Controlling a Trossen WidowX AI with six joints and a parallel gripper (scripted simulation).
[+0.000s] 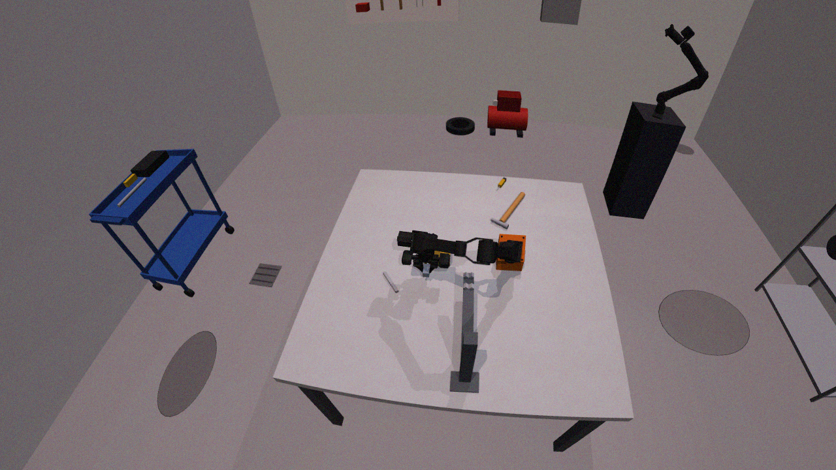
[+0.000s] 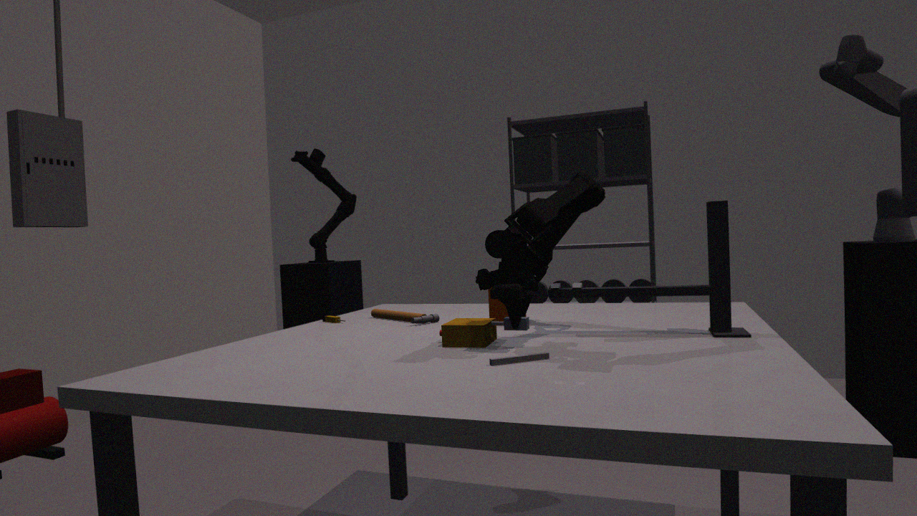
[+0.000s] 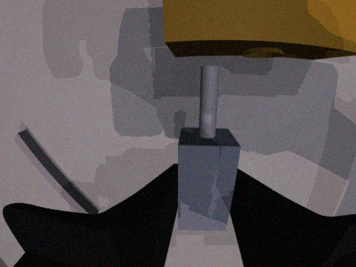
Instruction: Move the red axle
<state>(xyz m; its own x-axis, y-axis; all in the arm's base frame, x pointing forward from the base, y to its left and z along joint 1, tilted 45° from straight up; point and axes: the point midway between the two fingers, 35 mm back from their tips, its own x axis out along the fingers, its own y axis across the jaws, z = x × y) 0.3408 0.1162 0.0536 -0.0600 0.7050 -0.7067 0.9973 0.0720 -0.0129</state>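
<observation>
My gripper tip is now 120 mm to the left of the yellow beam, 30 mm past it and 20 mm above it. Also, from my gripper tip: flat grey bar (150 mm ahead, 50 mm to the left, 40 mm below); small grey block (20 mm to the right, 10 mm above).
</observation>
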